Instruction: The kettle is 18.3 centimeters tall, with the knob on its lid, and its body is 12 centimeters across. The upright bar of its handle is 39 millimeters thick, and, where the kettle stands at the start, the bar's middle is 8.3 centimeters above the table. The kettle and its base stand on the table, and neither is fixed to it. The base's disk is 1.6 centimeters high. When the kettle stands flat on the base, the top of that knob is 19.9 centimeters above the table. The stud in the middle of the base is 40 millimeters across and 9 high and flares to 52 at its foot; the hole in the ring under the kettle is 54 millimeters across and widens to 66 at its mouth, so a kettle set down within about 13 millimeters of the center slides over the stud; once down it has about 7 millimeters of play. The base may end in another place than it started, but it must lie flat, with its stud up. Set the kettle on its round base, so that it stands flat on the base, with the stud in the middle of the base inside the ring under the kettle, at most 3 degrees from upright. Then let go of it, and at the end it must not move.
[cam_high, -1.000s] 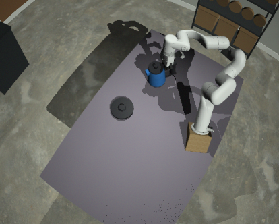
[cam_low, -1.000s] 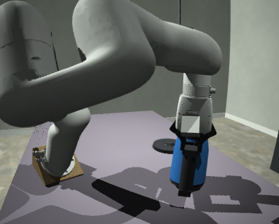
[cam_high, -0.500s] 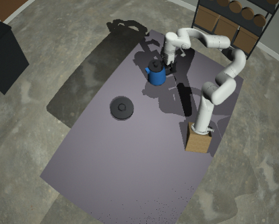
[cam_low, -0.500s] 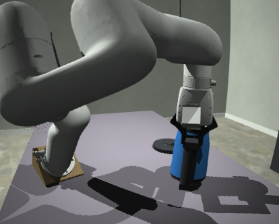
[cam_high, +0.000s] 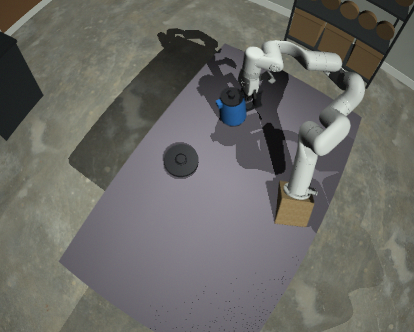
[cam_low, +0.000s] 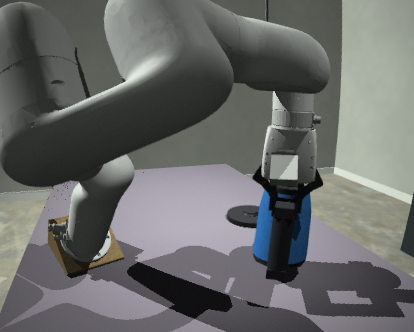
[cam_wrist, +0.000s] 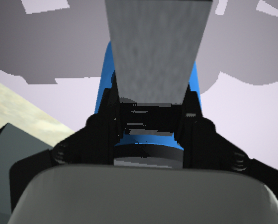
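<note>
Right now the blue kettle is 2 cm ahead of my hand, 2 cm to the left of it and 5 cm below it. Also, from my hand: round black base: 16 cm ahead, 33 cm to the left, 17 cm below.
</note>
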